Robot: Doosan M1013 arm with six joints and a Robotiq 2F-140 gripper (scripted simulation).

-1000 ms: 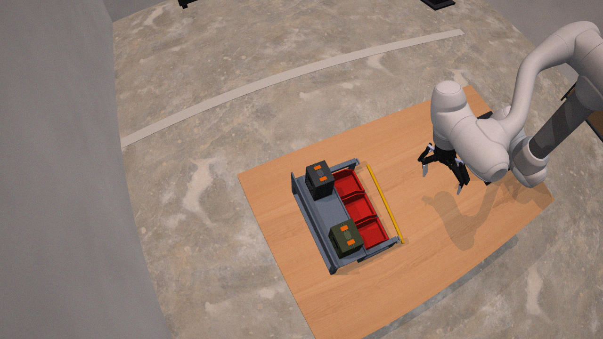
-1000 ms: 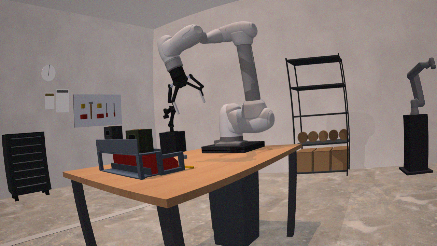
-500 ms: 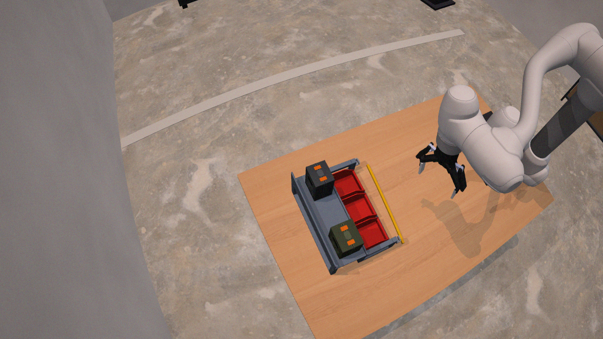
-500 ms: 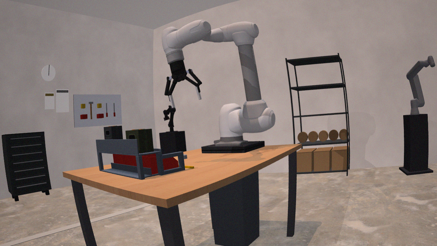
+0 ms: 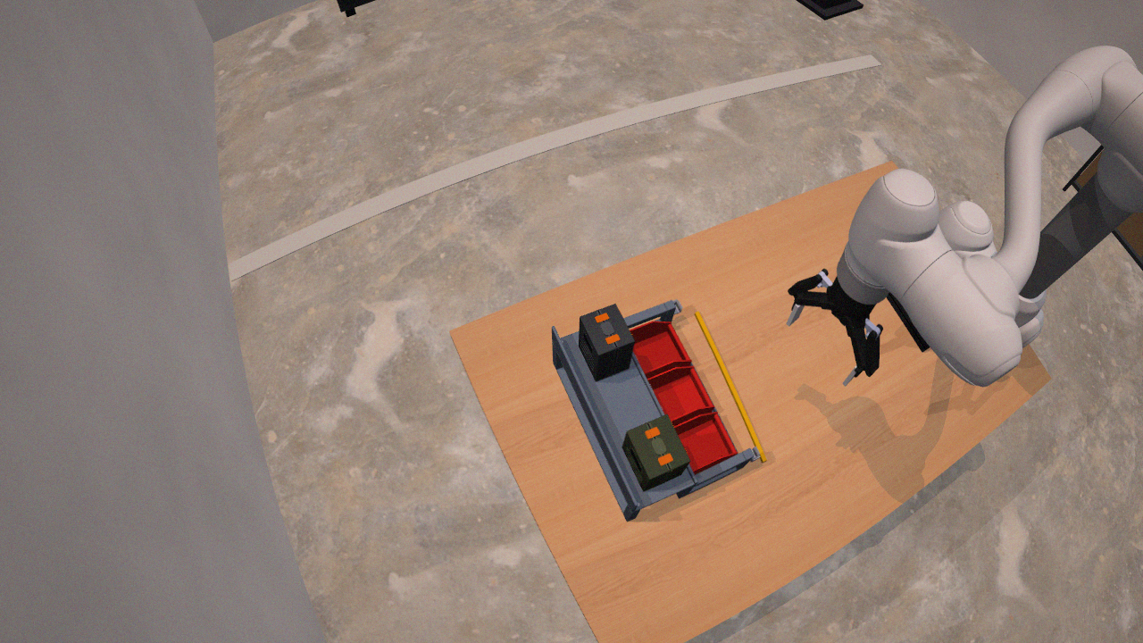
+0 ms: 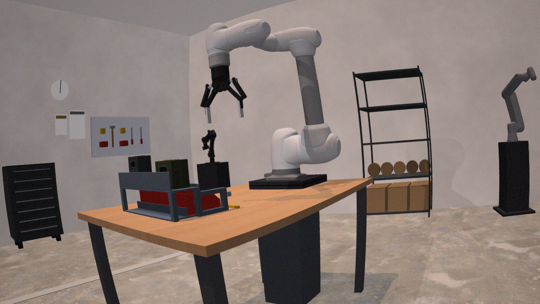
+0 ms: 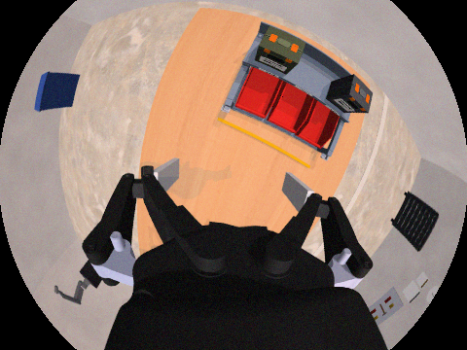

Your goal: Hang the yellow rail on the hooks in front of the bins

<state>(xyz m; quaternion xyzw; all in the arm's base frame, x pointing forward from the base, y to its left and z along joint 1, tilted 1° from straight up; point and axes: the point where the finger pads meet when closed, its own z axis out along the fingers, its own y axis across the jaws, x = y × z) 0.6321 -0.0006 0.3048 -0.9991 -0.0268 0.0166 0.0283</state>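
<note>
Right now the yellow rail is 34 cm below my hand, 11 cm to the right of it and 2 cm ahead of it. Round my hand: green box: 29 cm ahead, 20 cm below, 6 cm to the right; then rack bar: 34 cm below, 13 cm to the right, 8 cm ahead; then black box: 29 cm to the right, 24 cm ahead, 18 cm below.
</note>
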